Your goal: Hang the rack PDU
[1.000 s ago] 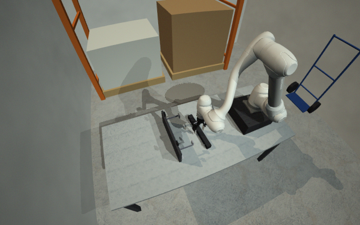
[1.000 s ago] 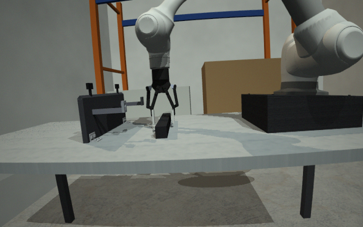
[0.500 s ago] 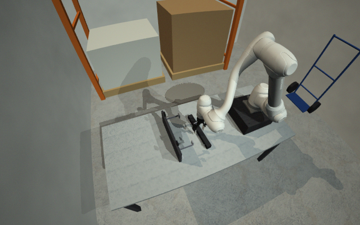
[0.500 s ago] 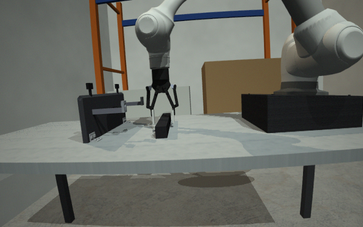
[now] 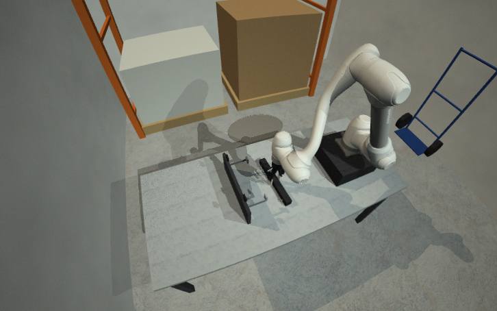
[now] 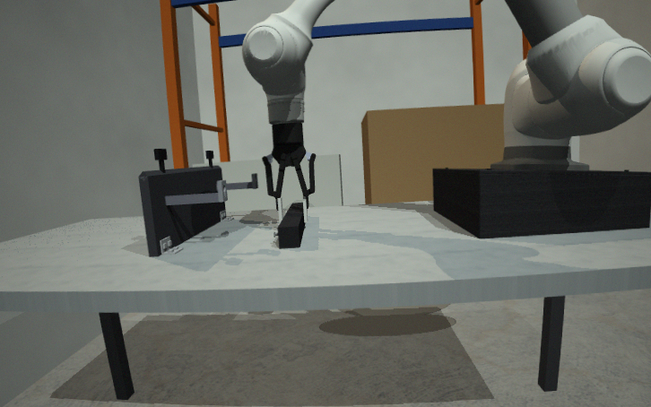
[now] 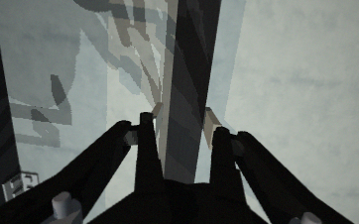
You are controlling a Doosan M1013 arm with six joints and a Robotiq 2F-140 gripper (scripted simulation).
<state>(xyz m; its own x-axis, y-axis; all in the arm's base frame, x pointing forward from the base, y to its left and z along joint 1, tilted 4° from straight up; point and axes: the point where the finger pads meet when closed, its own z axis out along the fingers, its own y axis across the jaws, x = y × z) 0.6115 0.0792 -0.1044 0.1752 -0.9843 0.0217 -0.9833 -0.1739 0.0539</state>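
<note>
Now: hand 30 mm above the rack PDU and 10 mm short of it. Also, from my hand: mounting board: 270 mm ahead, 30 mm above, 10 mm to the left.
</note>
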